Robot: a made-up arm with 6 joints. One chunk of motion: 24 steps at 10 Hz.
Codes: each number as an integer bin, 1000 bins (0 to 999) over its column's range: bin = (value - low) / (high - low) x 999, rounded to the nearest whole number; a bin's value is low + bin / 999 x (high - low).
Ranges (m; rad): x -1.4..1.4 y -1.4..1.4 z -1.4..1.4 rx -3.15..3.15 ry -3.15..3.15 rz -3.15..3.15
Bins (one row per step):
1: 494 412 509 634 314 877
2: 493 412 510 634 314 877
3: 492 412 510 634 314 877
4: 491 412 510 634 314 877
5: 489 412 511 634 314 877
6: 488 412 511 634 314 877
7: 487 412 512 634 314 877
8: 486 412 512 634 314 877
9: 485 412 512 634 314 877
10: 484 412 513 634 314 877
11: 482 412 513 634 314 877
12: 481 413 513 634 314 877
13: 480 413 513 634 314 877
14: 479 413 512 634 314 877
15: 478 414 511 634 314 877
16: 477 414 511 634 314 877
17: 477 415 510 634 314 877
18: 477 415 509 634 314 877
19: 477 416 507 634 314 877
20: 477 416 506 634 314 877
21: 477 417 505 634 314 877
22: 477 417 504 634 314 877
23: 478 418 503 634 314 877
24: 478 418 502 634 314 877
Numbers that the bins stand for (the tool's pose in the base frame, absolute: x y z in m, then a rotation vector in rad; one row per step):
1: -0.0154 -0.2452 0.0266 0.8482 -1.1698 2.3806
2: -0.0182 -0.2452 0.0294 0.8482 -1.1698 2.3806
3: -0.0210 -0.2452 0.0294 0.8482 -1.1698 2.3806
4: -0.0238 -0.2452 0.0294 0.8482 -1.1698 2.3806
5: -0.0294 -0.2452 0.0322 0.8482 -1.1698 2.3806
6: -0.0322 -0.2452 0.0322 0.8482 -1.1698 2.3806
7: -0.0350 -0.2452 0.0350 0.8482 -1.1698 2.3806
8: -0.0378 -0.2452 0.0350 0.8482 -1.1698 2.3806
9: -0.0406 -0.2452 0.0350 0.8482 -1.1698 2.3806
10: -0.0434 -0.2452 0.0378 0.8482 -1.1698 2.3806
11: -0.0490 -0.2452 0.0378 0.8482 -1.1698 2.3806
12: -0.0519 -0.2424 0.0378 0.8482 -1.1698 2.3806
13: -0.0547 -0.2424 0.0378 0.8482 -1.1698 2.3806
14: -0.0575 -0.2424 0.0350 0.8482 -1.1698 2.3806
15: -0.0603 -0.2396 0.0322 0.8482 -1.1698 2.3806
16: -0.0631 -0.2396 0.0322 0.8482 -1.1698 2.3806
17: -0.0631 -0.2368 0.0294 0.8482 -1.1698 2.3806
18: -0.0631 -0.2368 0.0266 0.8482 -1.1698 2.3806
19: -0.0631 -0.2340 0.0210 0.8482 -1.1698 2.3806
20: -0.0631 -0.2340 0.0182 0.8482 -1.1698 2.3806
21: -0.0631 -0.2312 0.0154 0.8482 -1.1698 2.3806
22: -0.0631 -0.2312 0.0126 0.8482 -1.1698 2.3806
23: -0.0603 -0.2284 0.0098 0.8482 -1.1698 2.3806
24: -0.0603 -0.2284 0.0070 0.8482 -1.1698 2.3806

